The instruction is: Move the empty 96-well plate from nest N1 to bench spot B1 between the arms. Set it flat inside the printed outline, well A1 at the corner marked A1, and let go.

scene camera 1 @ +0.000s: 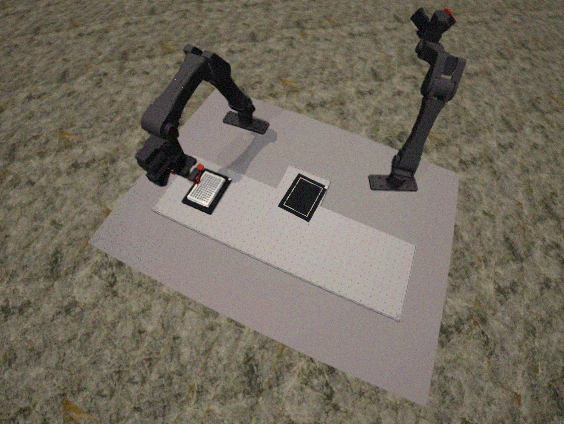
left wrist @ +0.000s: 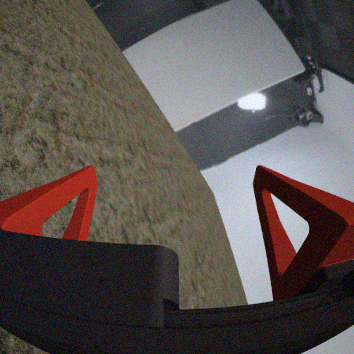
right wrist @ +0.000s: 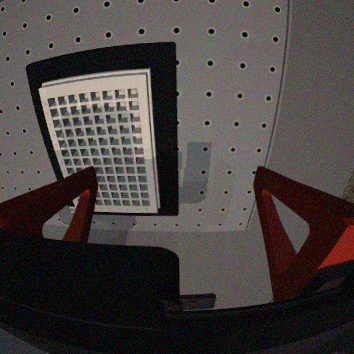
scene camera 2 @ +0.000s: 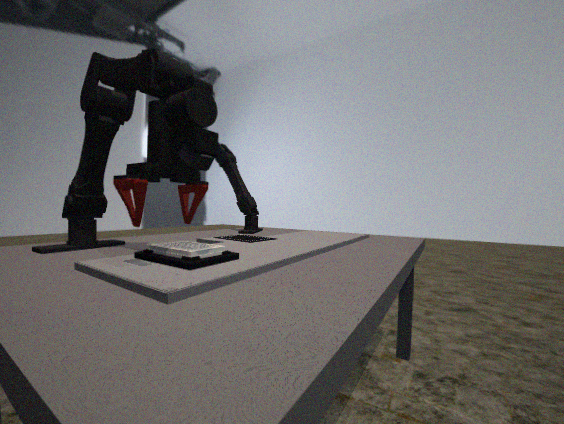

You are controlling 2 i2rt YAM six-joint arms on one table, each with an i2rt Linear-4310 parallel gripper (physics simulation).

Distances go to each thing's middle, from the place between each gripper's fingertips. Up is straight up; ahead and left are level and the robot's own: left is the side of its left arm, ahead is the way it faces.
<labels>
Now: left hand 1020 mm short of the white well plate (scene camera 2: 177,249), 540 mm to the left of it and 320 mm above it.
Right now the white well plate is 20 mm behind my right hand, 60 mm to the left of it and 50 mm below it.
</labels>
